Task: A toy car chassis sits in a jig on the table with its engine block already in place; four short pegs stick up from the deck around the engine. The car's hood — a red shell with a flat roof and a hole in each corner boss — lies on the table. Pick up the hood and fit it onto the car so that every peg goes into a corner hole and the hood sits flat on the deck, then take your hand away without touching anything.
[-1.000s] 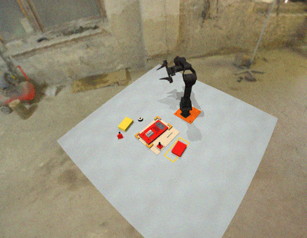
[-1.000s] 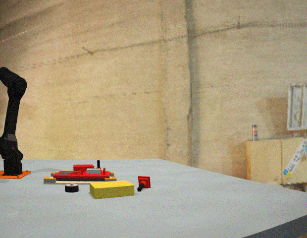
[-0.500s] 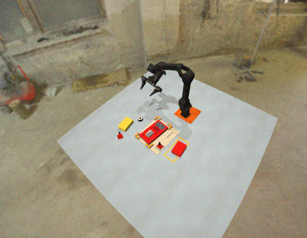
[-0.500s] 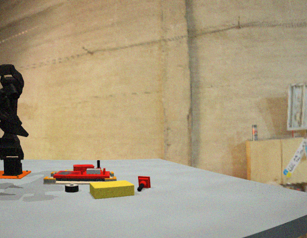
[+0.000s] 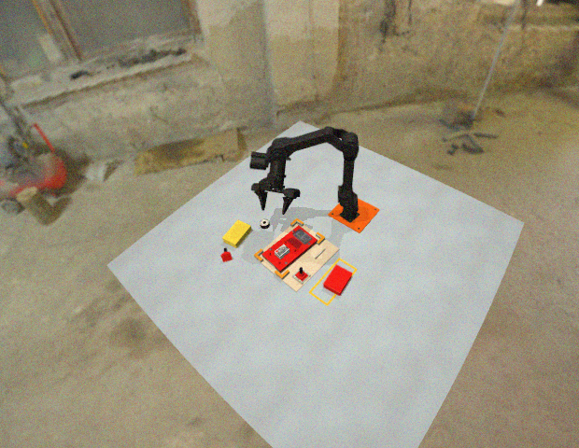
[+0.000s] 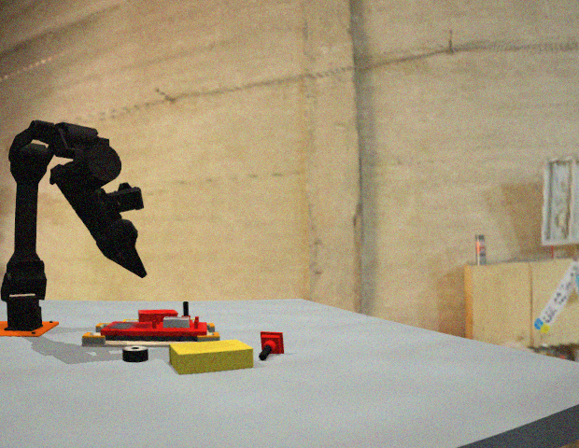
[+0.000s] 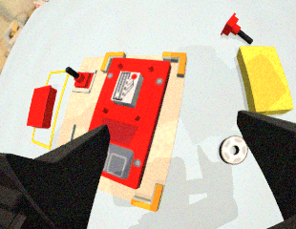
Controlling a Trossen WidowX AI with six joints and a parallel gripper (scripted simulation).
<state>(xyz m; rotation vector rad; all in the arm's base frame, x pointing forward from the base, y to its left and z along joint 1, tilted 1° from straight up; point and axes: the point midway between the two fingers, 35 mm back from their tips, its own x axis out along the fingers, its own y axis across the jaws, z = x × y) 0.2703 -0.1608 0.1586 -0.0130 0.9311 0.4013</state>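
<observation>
Right now my gripper tip is 1 cm past the red hood, 33 cm to the right of it and 12 cm above it. Also, from my gripper tip: beige jig 2 cm ahead, 12 cm to the left, 13 cm below; black ring 7 cm to the right, 13 cm below; grey engine block 6 cm ahead, 10 cm to the left, 11 cm below.
</observation>
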